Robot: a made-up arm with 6 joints. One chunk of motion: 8 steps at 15 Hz.
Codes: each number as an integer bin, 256 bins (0 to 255) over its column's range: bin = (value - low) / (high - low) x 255, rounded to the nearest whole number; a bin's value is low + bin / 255 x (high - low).
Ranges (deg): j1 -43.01..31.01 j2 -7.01..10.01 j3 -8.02..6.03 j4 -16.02..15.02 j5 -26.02..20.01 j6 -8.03..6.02
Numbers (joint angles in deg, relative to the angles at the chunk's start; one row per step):
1: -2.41 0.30 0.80 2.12 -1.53 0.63
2: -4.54 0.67 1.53 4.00 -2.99 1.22
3: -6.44 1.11 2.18 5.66 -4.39 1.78
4: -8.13 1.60 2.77 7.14 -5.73 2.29
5: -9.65 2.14 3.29 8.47 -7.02 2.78
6: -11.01 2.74 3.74 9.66 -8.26 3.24
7: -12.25 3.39 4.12 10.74 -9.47 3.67
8: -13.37 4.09 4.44 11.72 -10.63 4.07
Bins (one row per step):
1: 140 110 160 149 136 157
2: 133 115 173 164 128 168
3: 126 122 185 178 120 178
4: 120 129 196 190 112 187
5: 115 137 205 201 105 196
6: 110 146 213 211 98 205
7: 106 156 220 220 92 212
8: 102 166 226 228 85 220

